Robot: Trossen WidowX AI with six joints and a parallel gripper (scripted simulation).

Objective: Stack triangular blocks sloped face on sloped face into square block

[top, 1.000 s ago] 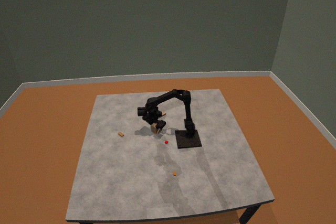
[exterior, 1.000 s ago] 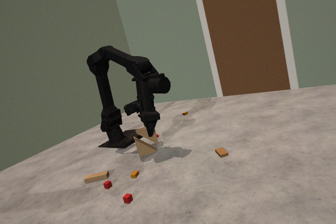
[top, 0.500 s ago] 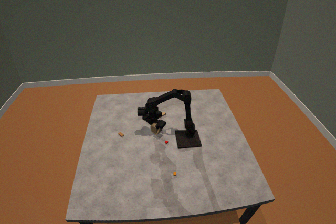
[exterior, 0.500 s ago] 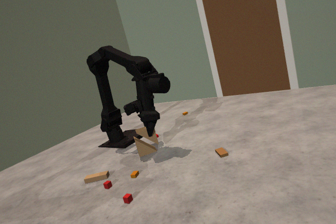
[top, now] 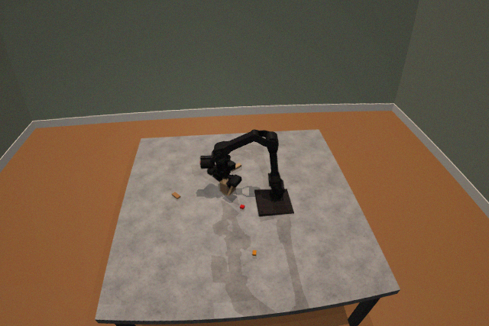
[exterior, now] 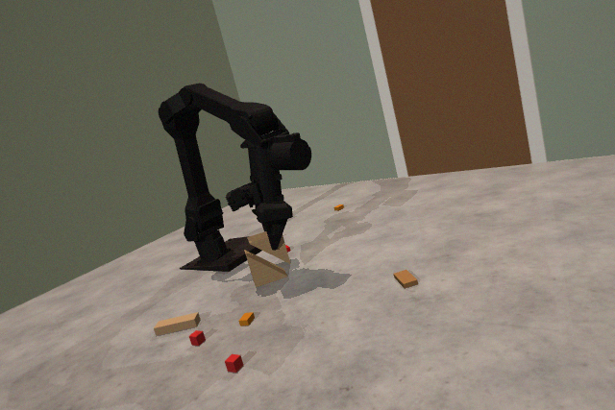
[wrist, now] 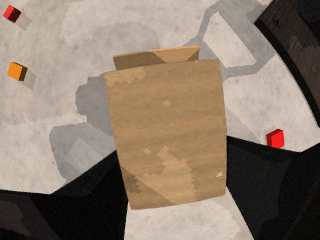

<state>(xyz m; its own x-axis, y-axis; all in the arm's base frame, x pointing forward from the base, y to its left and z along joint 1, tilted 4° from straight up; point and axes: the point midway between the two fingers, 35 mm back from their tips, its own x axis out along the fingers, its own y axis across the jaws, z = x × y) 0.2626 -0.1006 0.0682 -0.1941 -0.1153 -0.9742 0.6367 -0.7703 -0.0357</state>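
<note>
Now: gripper tip 6 cm past the red cube, 12 cm to the right of it and 6 cm above it. From my gripper tip the other things lie so: thin tan plank: 10 cm behind, 20 cm to the right, 5 cm below.
</note>
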